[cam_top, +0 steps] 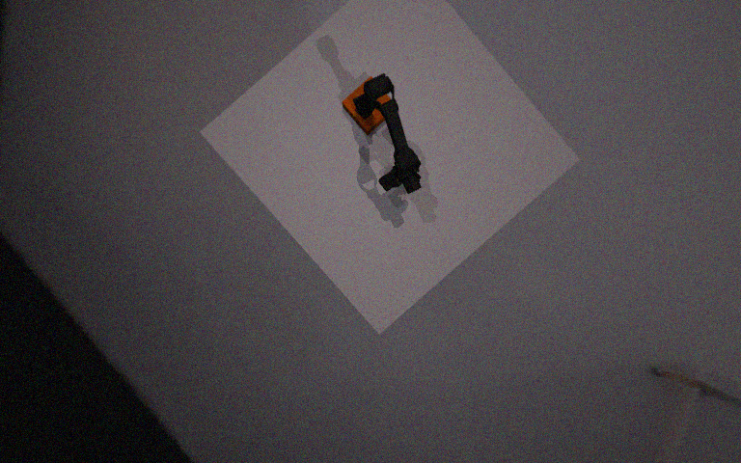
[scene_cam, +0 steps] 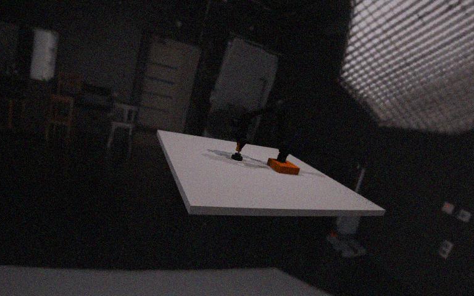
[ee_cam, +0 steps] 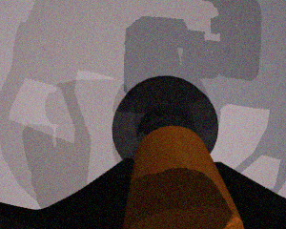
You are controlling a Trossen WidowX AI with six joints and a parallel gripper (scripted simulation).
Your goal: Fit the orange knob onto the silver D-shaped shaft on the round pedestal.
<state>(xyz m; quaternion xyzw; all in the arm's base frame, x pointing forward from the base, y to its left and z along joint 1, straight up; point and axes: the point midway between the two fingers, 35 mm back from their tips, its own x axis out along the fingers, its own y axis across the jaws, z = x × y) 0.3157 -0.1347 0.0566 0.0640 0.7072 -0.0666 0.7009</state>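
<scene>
The orange knob lies 30 mm above my gripper tip. The rest, counted from my gripper tip: pedestal with D-shaped shaft (40 mm below).
</scene>
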